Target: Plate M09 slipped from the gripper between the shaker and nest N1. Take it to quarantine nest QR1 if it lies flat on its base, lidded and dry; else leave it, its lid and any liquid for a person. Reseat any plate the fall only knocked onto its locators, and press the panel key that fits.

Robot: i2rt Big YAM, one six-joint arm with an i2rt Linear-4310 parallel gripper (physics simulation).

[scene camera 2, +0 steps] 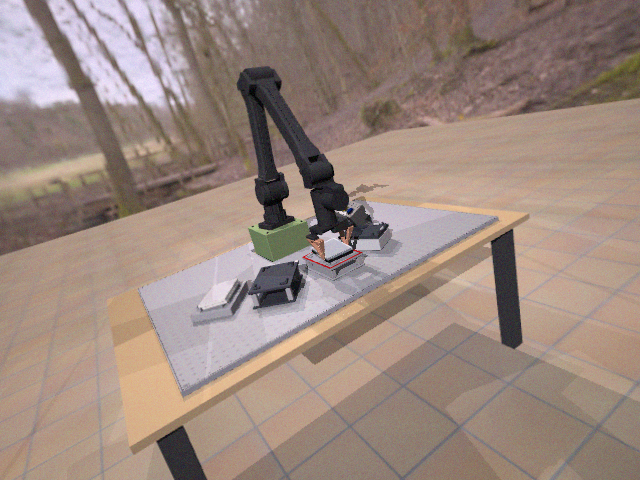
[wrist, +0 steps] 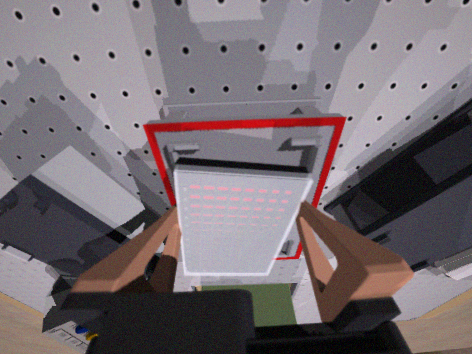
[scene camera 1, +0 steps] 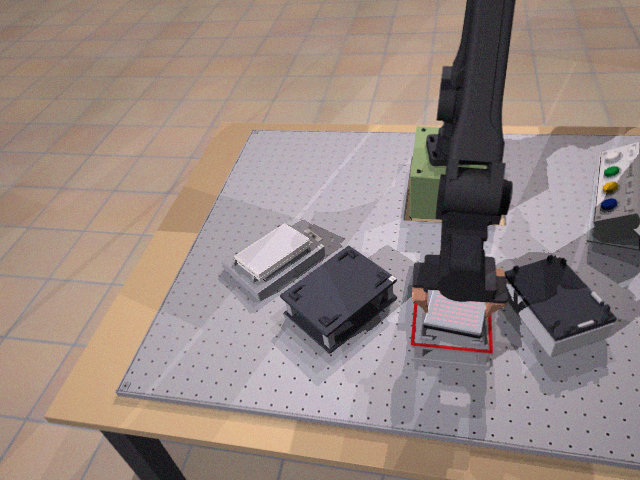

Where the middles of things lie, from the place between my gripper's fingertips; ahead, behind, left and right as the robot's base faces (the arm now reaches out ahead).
Right now my hand is 20 mm past the red frame (wrist: pixel 149 129) and 10 mm above it. Also, from my hand: well plate with pink wells (wrist: pixel 182 160) (20 mm behind, 10 mm to the left); then dark station (scene camera 1: pixel 560 310) (160 mm to the left, 20 mm behind, 10 mm below).
